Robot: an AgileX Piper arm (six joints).
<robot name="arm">
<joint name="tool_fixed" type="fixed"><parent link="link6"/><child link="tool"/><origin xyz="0 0 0" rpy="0 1.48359 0"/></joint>
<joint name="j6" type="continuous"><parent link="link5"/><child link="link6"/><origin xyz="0.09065 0 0.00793"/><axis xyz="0.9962 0 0.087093"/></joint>
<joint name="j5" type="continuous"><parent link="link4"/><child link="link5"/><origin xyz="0 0 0"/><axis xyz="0 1 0"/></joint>
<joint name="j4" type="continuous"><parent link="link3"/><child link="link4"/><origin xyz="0.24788 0 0.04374"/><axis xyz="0.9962 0 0.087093"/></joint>
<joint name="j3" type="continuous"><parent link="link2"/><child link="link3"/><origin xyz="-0.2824 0 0.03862"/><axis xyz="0 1 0"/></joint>
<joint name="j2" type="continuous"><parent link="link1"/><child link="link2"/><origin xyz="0 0 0"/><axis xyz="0 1 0"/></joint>
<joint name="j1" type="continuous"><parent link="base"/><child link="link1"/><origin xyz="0 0 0.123"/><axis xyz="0 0 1"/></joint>
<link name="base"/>
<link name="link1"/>
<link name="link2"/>
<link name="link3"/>
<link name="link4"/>
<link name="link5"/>
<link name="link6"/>
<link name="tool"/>
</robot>
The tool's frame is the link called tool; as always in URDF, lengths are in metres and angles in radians. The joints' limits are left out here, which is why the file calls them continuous.
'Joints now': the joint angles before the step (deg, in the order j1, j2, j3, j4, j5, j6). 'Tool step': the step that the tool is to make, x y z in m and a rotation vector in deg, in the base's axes. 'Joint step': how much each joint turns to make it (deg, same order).
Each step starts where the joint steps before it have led.
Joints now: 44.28, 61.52, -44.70, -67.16, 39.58, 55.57
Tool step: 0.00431, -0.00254, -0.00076, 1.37, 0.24, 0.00
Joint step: -2.12, 0.22, 0.00, 0.71, -2.52, -0.01
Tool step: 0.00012, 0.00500, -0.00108, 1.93, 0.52, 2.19
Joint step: -0.04, 0.25, 0.00, 1.26, -2.80, 0.01
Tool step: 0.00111, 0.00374, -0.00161, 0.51, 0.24, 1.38
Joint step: 0.00, 0.52, 0.00, 0.22, -1.61, 0.01
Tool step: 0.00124, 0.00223, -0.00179, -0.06, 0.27, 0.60
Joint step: 0.00, 0.52, 0.00, 0.01, -0.68, -0.02
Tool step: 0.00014, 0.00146, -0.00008, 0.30, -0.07, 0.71
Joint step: 0.00, 0.09, 0.00, 0.00, -0.81, 0.01
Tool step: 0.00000, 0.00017, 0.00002, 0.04, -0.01, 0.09
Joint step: 0.00, 0.01, 0.00, 0.01, -0.10, -0.01
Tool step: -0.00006, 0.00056, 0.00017, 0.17, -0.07, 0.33
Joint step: 0.00, -0.01, 0.00, 0.00, -0.38, 0.00
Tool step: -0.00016, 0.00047, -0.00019, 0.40, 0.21, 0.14
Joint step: 0.00, 0.01, 0.00, 0.39, -0.27, 0.01
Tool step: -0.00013, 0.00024, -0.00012, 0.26, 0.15, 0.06
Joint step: 0.00, 0.00, 0.00, 0.28, -0.14, 0.00
